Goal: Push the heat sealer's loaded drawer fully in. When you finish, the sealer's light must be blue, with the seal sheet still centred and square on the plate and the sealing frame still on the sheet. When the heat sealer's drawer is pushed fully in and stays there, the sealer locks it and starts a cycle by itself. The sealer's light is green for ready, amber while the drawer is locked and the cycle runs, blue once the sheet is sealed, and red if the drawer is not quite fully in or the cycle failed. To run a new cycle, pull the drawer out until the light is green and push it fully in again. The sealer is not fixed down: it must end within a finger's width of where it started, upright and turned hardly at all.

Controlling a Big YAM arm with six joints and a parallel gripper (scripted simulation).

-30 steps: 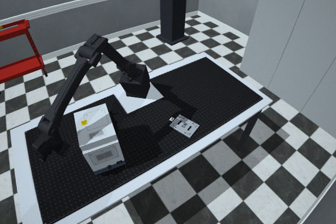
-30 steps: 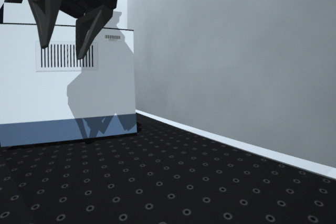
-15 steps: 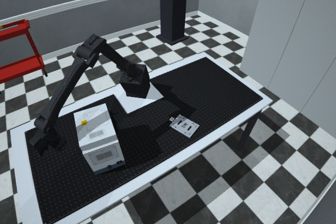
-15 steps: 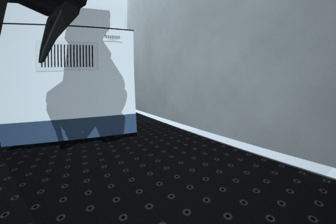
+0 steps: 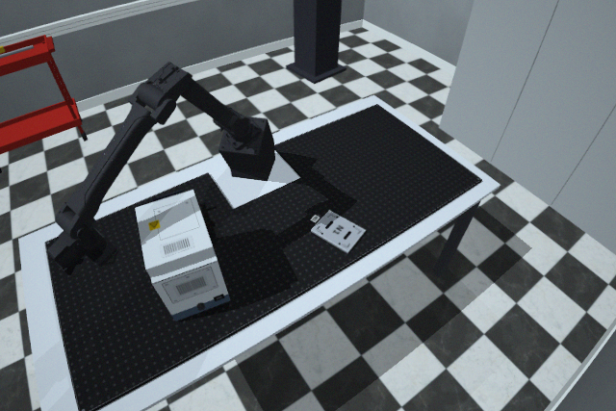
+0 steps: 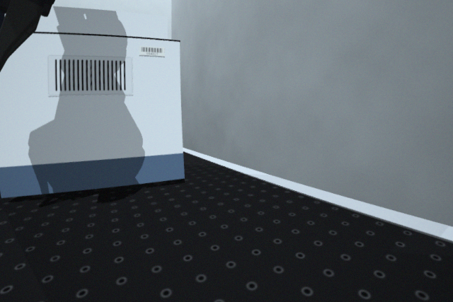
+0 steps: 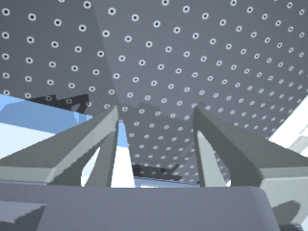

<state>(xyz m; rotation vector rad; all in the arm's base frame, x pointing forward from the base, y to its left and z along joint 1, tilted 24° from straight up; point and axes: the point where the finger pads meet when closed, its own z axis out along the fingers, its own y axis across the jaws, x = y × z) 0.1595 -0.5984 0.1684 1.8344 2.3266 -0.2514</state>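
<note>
Now: the dark blue drawer 26 cm to the left of my hand, 8 cm below it and 8 cm behind it. Round my hand: tiny tag (68 cm to the left, 21 cm ahead, 16 cm below).
</note>
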